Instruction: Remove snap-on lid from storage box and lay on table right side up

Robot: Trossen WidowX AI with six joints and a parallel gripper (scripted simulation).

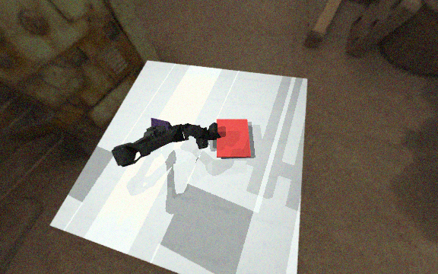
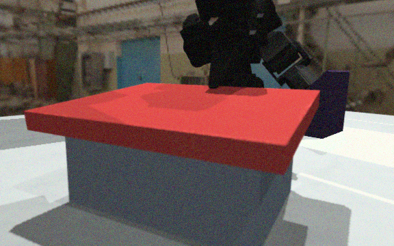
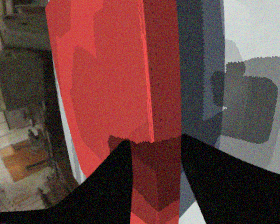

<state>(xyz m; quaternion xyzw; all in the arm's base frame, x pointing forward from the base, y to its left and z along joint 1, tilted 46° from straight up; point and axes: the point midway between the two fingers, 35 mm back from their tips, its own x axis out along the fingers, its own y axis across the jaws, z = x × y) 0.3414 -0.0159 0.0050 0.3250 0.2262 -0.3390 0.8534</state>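
Now: the lid 8 cm ahead of my gripper tip and 2 cm to the left of it. The rest, counted from my gripper tip: grey-blue storage box (7 cm ahead, 5 cm below, 2 cm to the left).
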